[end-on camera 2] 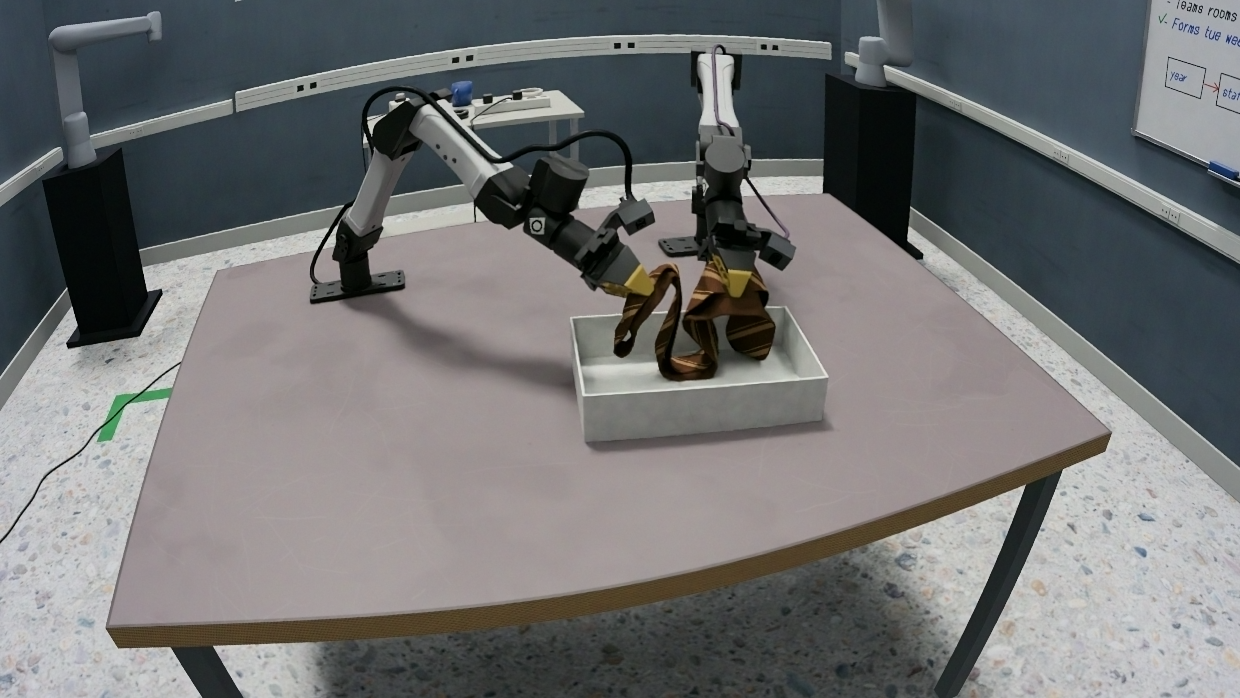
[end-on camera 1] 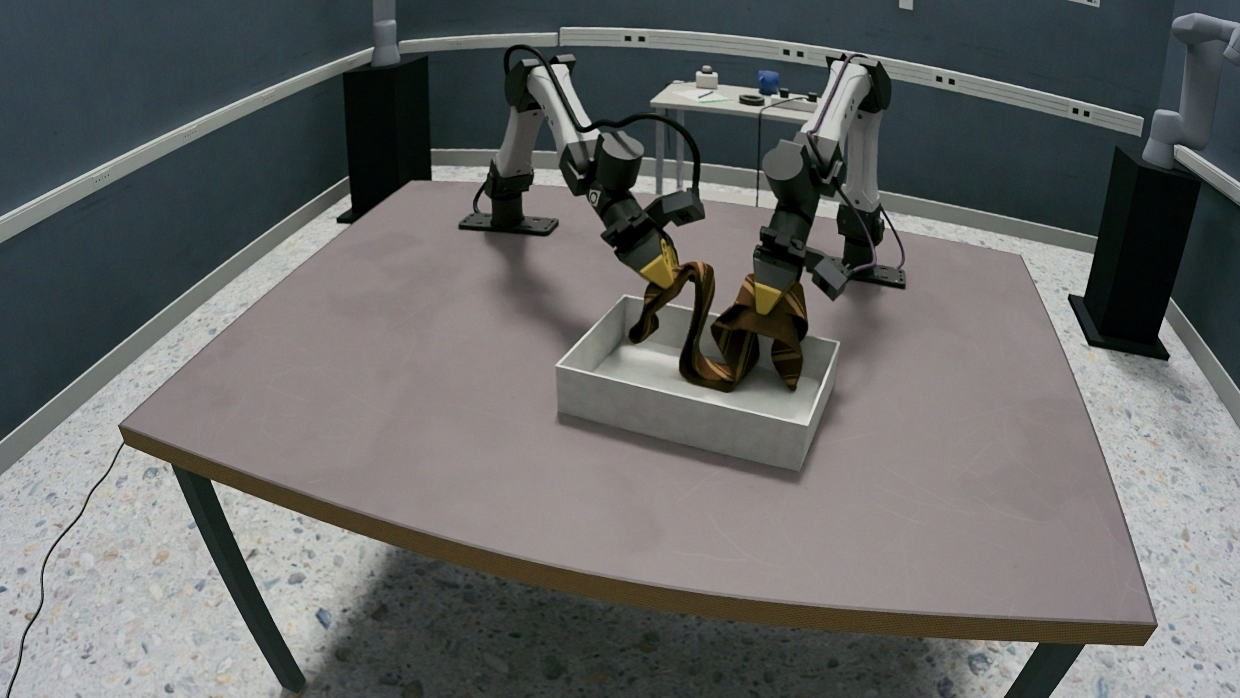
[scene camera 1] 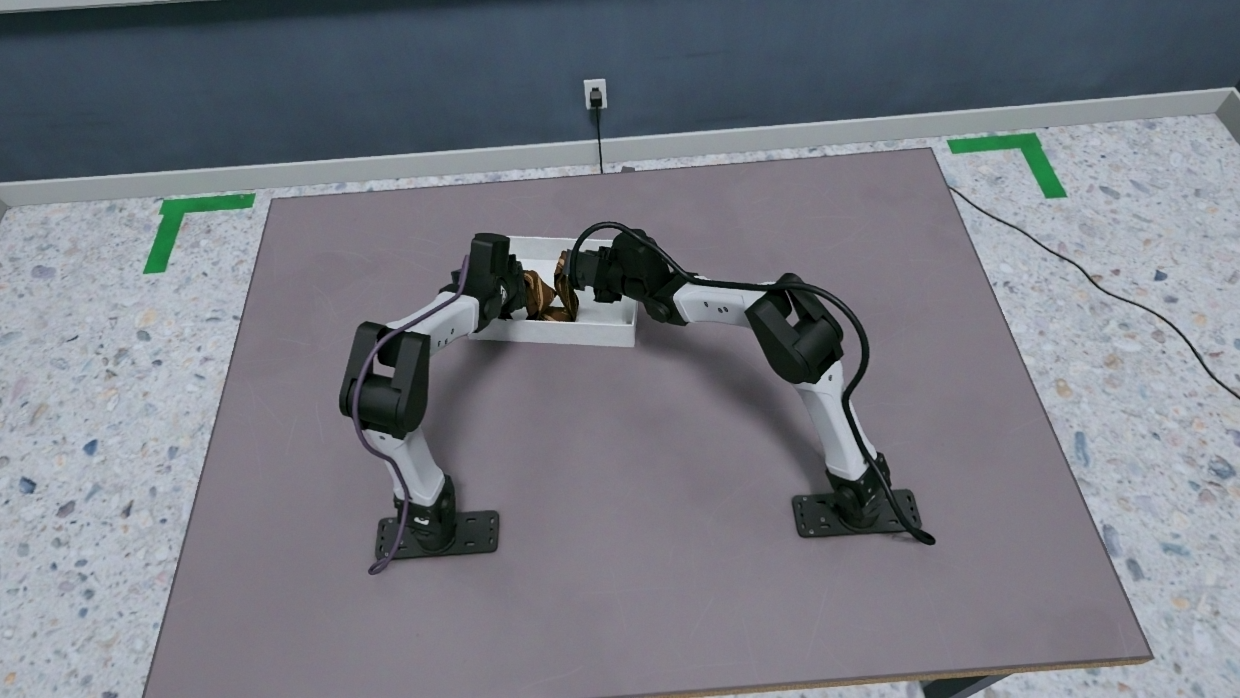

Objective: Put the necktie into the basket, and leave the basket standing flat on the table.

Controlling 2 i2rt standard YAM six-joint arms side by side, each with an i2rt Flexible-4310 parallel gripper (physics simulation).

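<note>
A white rectangular basket [scene camera 1: 607, 332] [end-on camera 1: 676, 426] [end-on camera 2: 702, 414] stands flat on the table. A brown striped necktie [scene camera 1: 566, 299] [end-on camera 1: 699, 346] [end-on camera 2: 666, 345] hangs in folds from both grippers, with its middle low inside the basket. My left gripper [end-on camera 1: 767, 299] [end-on camera 2: 735, 282] is shut on the necktie near its wide end, above the basket's inside; that end hangs down into the basket. My right gripper [end-on camera 1: 666, 275] [end-on camera 2: 643, 284] is shut on the necktie near its narrow end, above the basket's back part. In scene camera 1 the fingertips are hidden by the grippers' bodies.
The brownish table [scene camera 1: 650, 598] [end-on camera 1: 390, 346] [end-on camera 2: 347, 485] carries both arm bases. The arms reach in from both sides over the basket's rim. A side table [end-on camera 1: 724, 97] [end-on camera 2: 555, 108] with small items stands behind, and black pedestals [end-on camera 1: 387, 130] [end-on camera 2: 869, 147] stand beyond the table.
</note>
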